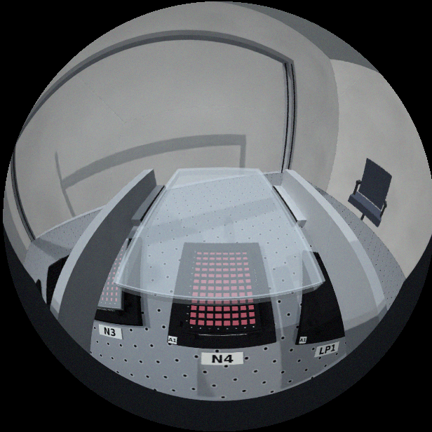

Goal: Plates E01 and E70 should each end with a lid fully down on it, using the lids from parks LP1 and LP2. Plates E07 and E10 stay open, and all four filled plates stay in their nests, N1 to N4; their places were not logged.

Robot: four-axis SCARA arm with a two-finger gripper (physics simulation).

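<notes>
My gripper [218, 176] is shut on a clear lid [225, 225], its two fingers at the lid's left and right edges. The lid is held level above nest N4 [225, 343], with a visible space below it. In N4 sits a dark plate [223, 316] with pink wells; its front rows show past the lid's front edge, the rest through the lid. At left, nest N3 [133, 316] holds a plate [110, 295] that looks pale, with a light front rim, as if covered. Park LP1 [322, 315] at right shows bare black in its visible part. No plate code is readable.
The perforated table [165, 365] carries the labels N3 [110, 331], N4 [222, 358] and LP1 [327, 349]. Part of a black object shows beyond the left finger at the far left. A dark chair [376, 182] stands off the table at the right.
</notes>
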